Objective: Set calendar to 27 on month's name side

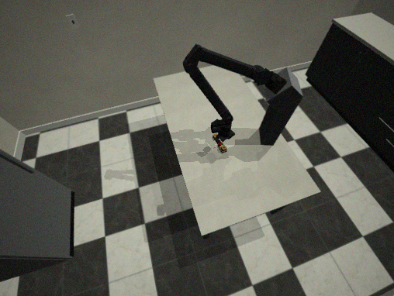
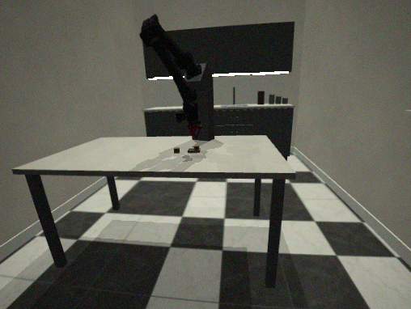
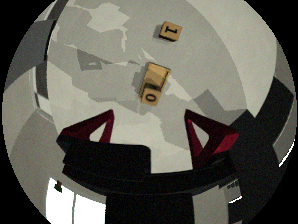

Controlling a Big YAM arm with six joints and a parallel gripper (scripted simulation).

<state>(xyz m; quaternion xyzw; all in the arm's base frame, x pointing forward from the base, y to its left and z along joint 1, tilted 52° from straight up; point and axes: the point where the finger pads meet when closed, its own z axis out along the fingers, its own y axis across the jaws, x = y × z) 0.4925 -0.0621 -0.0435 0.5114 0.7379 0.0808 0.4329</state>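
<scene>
The wooden tray lies 100 mm below my hand, 10 mm to the right of it and 10 mm behind it.
</scene>
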